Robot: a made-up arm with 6 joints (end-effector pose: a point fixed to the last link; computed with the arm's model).
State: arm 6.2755 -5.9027 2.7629 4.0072 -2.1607 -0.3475
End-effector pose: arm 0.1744 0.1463 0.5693 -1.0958 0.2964 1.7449
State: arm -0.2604 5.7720 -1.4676 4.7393 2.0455 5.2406
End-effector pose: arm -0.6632 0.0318 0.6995 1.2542 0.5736 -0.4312
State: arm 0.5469 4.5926 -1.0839 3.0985 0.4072 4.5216
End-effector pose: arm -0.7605 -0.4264 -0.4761 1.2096 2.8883 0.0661
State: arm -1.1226 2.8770 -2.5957 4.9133 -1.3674 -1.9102
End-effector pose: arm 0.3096 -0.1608 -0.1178 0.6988 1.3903 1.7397
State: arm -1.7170 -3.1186 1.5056 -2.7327 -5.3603 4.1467
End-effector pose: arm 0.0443 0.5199 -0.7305 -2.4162 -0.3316 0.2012
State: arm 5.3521 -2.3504 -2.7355 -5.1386 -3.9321 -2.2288
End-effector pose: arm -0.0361 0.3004 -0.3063 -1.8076 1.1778 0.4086
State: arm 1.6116 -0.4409 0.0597 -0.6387 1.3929 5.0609
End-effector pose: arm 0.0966 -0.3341 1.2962 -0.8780 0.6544 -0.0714
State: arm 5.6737 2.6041 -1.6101 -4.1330 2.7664 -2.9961
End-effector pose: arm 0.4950 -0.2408 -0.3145 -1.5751 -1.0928 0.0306
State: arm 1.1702 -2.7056 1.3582 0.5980 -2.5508 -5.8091
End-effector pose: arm -0.1918 -0.5331 -0.5335 -1.1530 1.9516 0.2340
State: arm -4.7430 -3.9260 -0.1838 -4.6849 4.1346 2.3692
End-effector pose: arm 0.1535 0.7586 -0.5237 1.6134 -0.6821 2.3409
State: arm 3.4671 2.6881 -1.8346 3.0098 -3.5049 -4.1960
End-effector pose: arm -0.4114 -0.1777 -0.3016 1.8908 1.3274 1.5149
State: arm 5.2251 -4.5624 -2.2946 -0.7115 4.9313 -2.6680
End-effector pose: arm 0.3153 -0.2575 0.3513 -1.1383 1.5452 1.0322
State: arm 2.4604 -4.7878 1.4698 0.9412 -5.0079 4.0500
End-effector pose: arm -0.6645 0.3145 -0.2358 1.8893 0.7033 -0.5965
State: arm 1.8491 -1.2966 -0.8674 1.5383 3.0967 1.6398
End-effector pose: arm 0.2084 -0.8621 0.2563 -0.9054 0.6951 1.7927
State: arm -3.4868 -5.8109 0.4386 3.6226 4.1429 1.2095
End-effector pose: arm -0.6521 0.1265 0.9006 1.7833 2.4117 -0.5971
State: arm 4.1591 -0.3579 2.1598 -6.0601 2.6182 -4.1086
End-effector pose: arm 0.0705 0.0210 0.7231 -1.6072 0.9270 -0.2025
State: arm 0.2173 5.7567 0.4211 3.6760 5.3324 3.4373
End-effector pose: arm -0.3104 0.0404 1.3295 -0.2525 0.8615 0.9543
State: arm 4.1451 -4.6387 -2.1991 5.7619 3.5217 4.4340
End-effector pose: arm -0.2544 -0.5164 0.2718 1.1011 2.7642 -0.3741
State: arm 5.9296 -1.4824 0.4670 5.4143 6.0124 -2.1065
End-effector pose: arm -1.1473 0.4945 0.5136 -1.5019 0.6706 2.3727
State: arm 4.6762 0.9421 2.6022 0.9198 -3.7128 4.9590
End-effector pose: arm 0.0929 -0.4539 0.4136 0.5751 0.1207 2.4710
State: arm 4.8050 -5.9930 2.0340 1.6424 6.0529 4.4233
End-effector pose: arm 0.0436 -0.6319 0.4829 1.6300 2.0153 -1.0186
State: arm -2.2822 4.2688 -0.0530 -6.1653 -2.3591 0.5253
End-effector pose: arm 0.5561 0.6263 -0.3886 2.0507 0.3684 -1.2971
